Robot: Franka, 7 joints.
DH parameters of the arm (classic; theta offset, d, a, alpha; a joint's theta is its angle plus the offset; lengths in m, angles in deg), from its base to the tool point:
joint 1: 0 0.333 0 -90
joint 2: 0 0 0 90
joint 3: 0 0.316 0.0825 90
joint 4: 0 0 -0.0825 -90
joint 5: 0 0.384 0 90
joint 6: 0 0 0.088 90
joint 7: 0 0.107 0 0
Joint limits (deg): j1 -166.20..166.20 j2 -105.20..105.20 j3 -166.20..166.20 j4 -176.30..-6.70 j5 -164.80..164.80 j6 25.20..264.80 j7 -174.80..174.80
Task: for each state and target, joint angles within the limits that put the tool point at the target. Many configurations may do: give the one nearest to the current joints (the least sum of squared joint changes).
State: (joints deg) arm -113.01 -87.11 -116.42 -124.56 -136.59 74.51 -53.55
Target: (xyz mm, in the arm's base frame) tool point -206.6 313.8 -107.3
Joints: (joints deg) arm -116.97 -91.45 -133.31 -126.01 -133.46 73.04 -53.55
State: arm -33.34 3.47 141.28 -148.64 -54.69 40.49 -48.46
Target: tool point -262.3 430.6 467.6
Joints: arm -20.21 -8.29 154.98 -112.48 -68.11 59.44 -48.46
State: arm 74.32 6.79 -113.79 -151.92 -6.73 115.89 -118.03
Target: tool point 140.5 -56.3 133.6
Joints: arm 80.98 -8.11 -110.85 -175.07 -5.63 119.66 -118.03
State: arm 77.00 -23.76 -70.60 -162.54 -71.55 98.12 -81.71
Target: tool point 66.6 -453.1 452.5
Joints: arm 45.39 11.62 -113.76 -132.10 -79.39 76.98 -81.71
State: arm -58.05 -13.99 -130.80 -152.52 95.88 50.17 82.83
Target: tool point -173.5 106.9 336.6
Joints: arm -87.08 3.20 -161.23 -175.06 76.46 25.20 82.83
